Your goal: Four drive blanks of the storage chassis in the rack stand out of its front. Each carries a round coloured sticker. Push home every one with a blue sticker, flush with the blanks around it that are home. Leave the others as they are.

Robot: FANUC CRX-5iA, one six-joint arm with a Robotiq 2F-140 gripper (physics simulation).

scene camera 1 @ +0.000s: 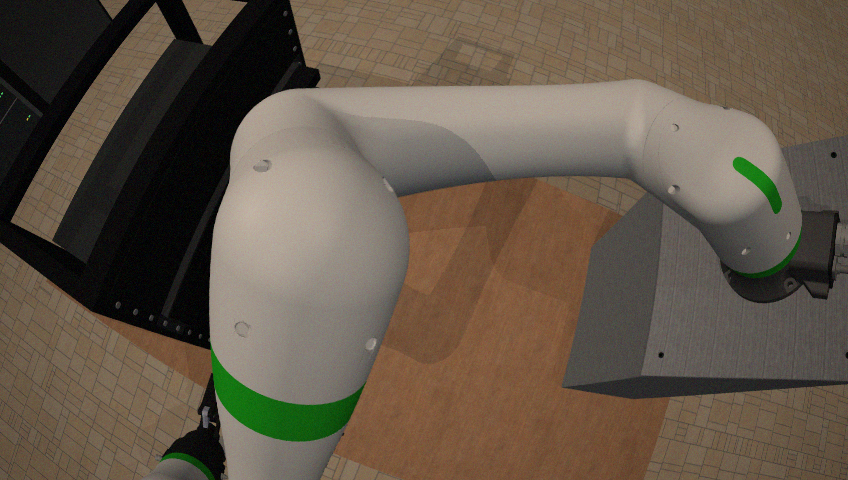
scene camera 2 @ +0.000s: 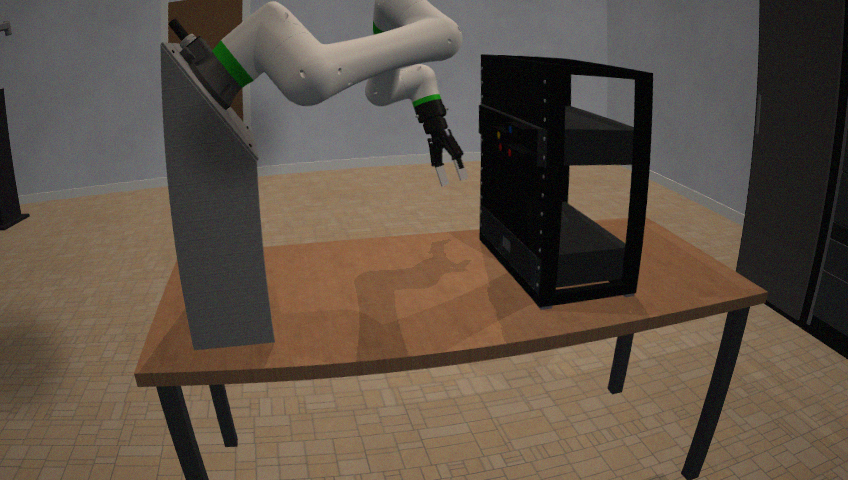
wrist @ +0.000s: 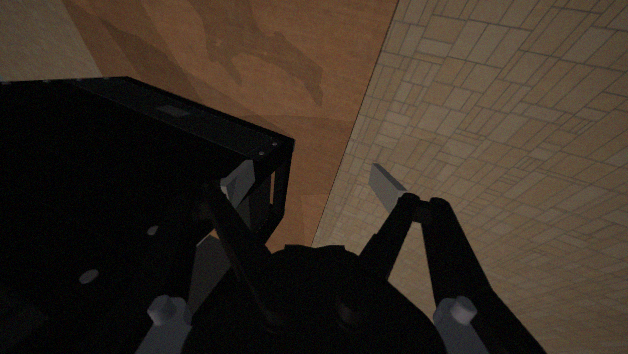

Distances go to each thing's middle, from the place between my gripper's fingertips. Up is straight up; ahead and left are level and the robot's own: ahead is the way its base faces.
The black rack (scene camera 1: 136, 239) lies 300 mm to the right of my hand, 250 mm ahead of it and 130 mm above it.
